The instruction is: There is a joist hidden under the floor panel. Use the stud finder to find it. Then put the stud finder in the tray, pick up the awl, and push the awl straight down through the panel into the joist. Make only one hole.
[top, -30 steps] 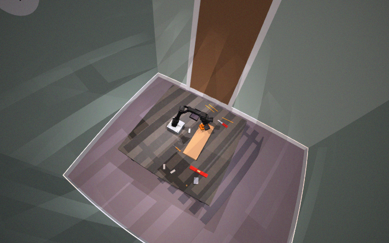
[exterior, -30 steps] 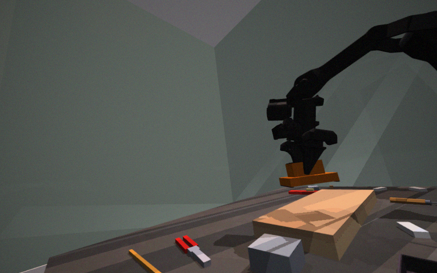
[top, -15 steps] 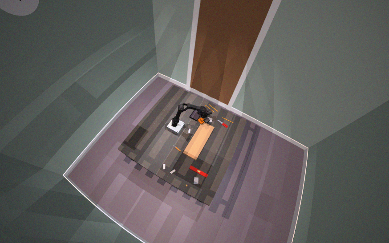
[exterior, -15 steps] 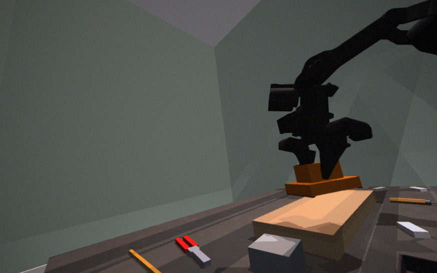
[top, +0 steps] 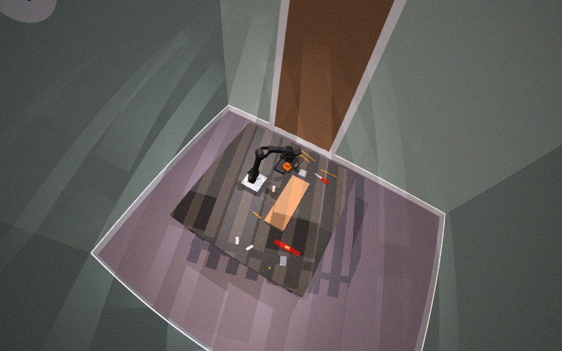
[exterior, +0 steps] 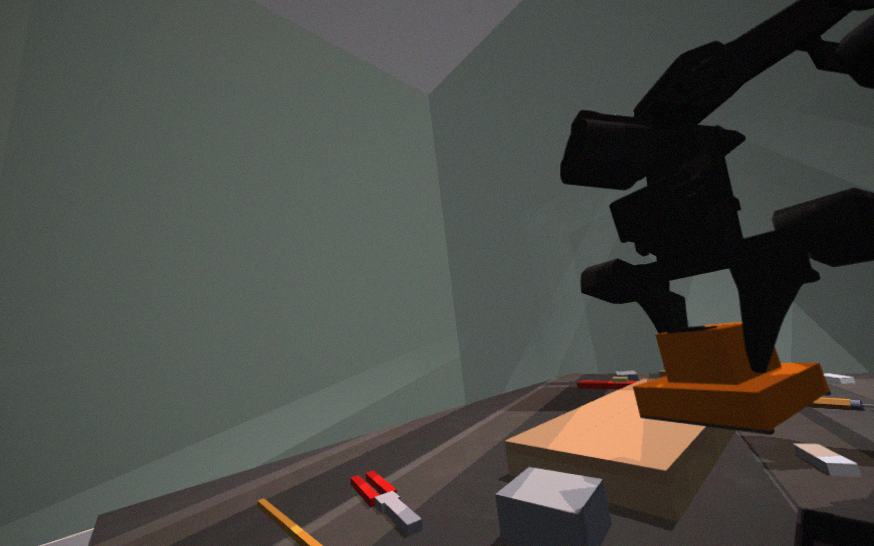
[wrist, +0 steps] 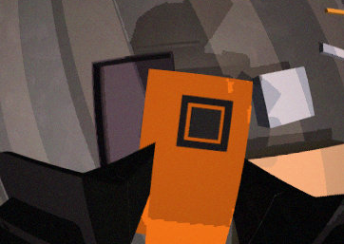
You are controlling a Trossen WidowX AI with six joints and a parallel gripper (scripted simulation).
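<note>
Now: gripper tip 120 mm above the dark tray, 60 mm past it and 40 mm to the right of it. Round my gripper tip: grey block (140 mm ahead, 110 mm below, 10 mm to the left); orange stud finder (20 mm above, 10 mm to the left); square indicator (30 mm above, 20 mm to the left, 10 mm ahead).
</note>
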